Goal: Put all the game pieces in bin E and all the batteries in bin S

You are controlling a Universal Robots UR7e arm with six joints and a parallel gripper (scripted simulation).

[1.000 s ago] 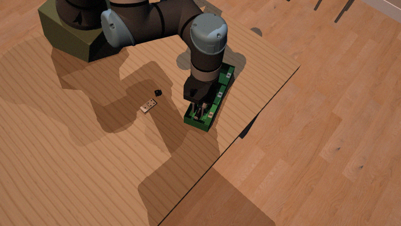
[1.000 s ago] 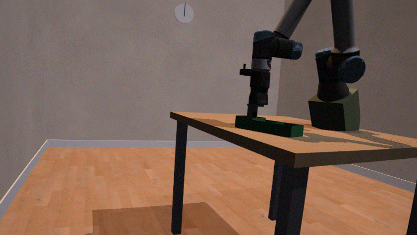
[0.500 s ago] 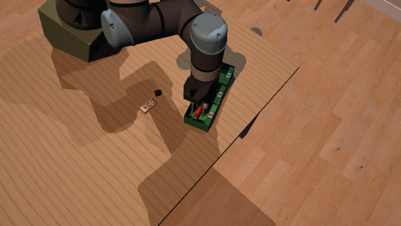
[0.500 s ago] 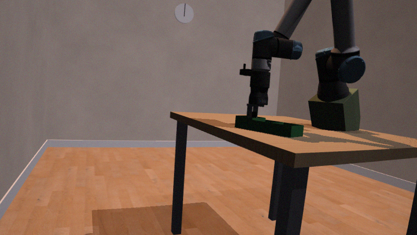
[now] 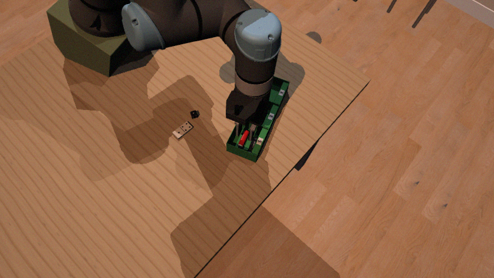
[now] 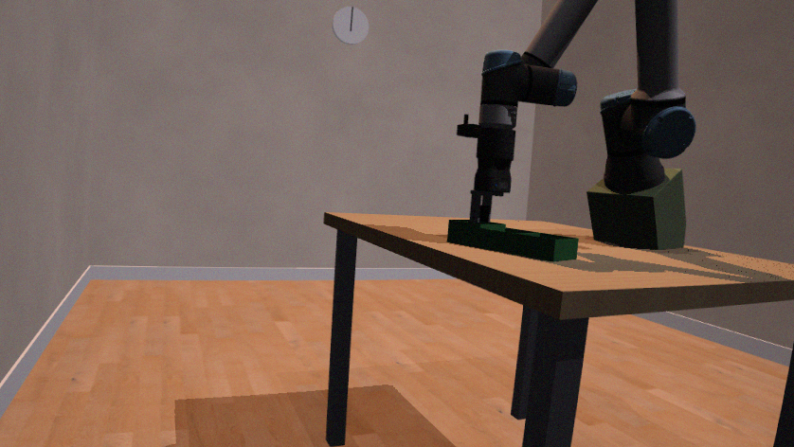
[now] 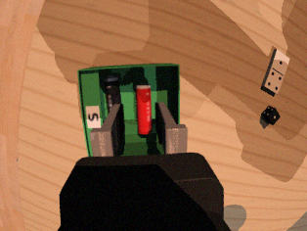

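My hand is 50 mm above the red battery. Round my hand: brass nut: 100 mm behind, 100 mm to the left, 60 mm below; green three-compartment bin: 20 mm behind, 80 mm to the left, 40 mm below; black battery: 30 mm ahead, 50 mm below.
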